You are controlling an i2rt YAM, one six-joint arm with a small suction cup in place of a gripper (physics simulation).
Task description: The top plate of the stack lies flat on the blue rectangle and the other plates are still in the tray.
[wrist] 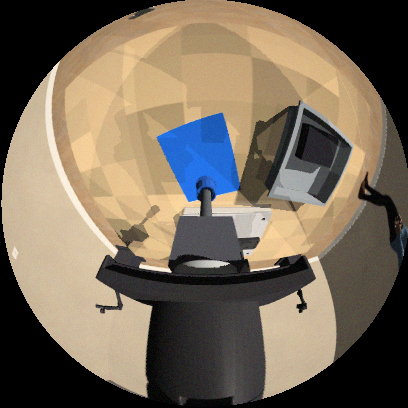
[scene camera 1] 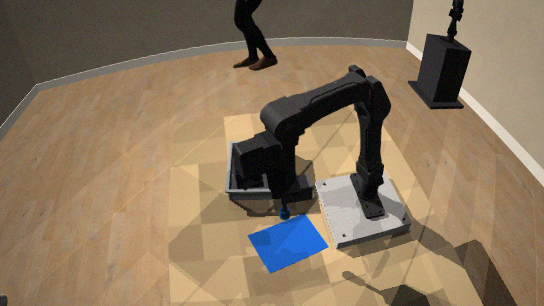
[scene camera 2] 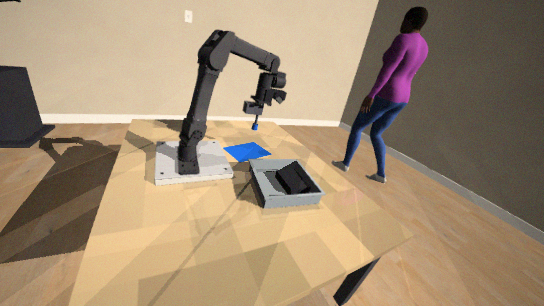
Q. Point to a blue rectangle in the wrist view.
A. At 201, 147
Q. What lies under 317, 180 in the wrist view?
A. A grey tray.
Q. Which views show the grey tray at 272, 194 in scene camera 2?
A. The wrist view, scene camera 1 and scene camera 2: all of them.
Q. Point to a grey tray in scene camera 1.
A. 260, 193
